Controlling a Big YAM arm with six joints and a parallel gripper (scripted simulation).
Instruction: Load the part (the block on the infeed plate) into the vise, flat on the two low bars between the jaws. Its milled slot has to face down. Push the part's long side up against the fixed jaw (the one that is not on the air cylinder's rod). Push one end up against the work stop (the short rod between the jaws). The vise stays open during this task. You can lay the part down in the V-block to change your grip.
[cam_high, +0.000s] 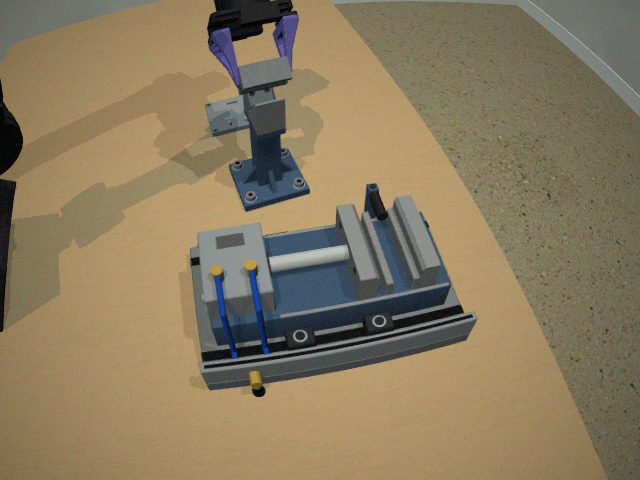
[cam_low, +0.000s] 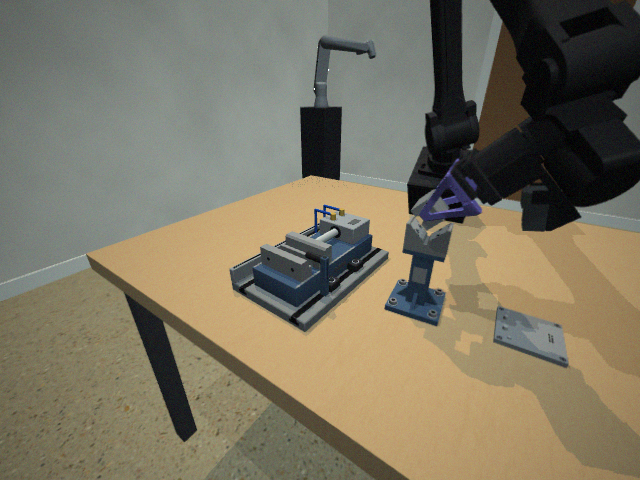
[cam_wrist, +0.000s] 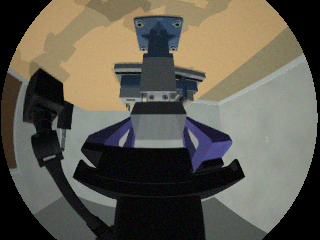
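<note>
Now: the v-block stand 13 cm below my hand. From my hand the other things lie so: cylinder rod (20 cm to the right, 11 cm below, 1 cm ahead); then grey part (1 cm below); then black work stop (15 cm to the right, 10 cm below, 10 cm ahead).
</note>
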